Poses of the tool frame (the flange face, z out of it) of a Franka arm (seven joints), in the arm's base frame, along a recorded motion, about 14 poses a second.
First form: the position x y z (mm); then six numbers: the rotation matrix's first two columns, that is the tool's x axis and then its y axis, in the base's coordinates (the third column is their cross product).
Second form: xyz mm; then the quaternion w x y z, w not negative. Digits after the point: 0 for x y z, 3 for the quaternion.
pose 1, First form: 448 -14 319 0.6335 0.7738 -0.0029 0.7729 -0.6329 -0.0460
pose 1, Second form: 448 -14 319 0.020 -0.904 -0.428 0.011
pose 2, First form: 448 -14 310 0.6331 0.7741 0.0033 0.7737 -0.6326 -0.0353
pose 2, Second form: 448 -14 310 0.017 -0.903 -0.428 0.006
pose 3, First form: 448 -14 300 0.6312 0.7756 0.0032 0.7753 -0.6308 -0.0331
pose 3, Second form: 448 -14 300 0.016 -0.903 -0.429 0.006
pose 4, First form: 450 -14 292 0.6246 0.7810 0.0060 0.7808 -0.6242 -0.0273
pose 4, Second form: 450 -14 292 0.014 -0.901 -0.433 0.003
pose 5, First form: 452 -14 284 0.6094 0.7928 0.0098 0.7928 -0.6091 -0.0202
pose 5, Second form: 452 -14 284 0.011 -0.897 -0.442 0.000
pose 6, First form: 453 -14 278 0.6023 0.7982 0.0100 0.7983 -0.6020 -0.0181
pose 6, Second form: 453 -14 278 0.010 -0.895 -0.446 0.000
